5 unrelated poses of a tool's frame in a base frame.
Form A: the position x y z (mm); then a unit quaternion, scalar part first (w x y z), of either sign.
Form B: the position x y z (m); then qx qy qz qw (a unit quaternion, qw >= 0). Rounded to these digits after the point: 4 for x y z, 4 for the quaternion.
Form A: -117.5 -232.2 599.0 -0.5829 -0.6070 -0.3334 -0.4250
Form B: -0.1175 -0.2322 0.5990 0.6070 0.3334 0.4250 0.5829
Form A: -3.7 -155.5 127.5 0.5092 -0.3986 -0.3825 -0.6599
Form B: -0.0037 -0.1555 0.1275 -0.3986 -0.3825 -0.6599 0.5092
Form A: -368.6 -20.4 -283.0 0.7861 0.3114 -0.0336 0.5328
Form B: -0.3686 -0.0204 -0.2830 0.3114 -0.0336 0.5328 0.7861
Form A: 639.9 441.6 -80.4 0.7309 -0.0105 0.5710 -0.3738
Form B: 0.6399 0.4416 -0.0804 -0.0105 0.5710 -0.3738 0.7309
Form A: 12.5 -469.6 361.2 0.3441 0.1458 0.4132 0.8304
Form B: 0.0125 -0.4696 0.3612 0.1458 0.4132 0.8304 0.3441
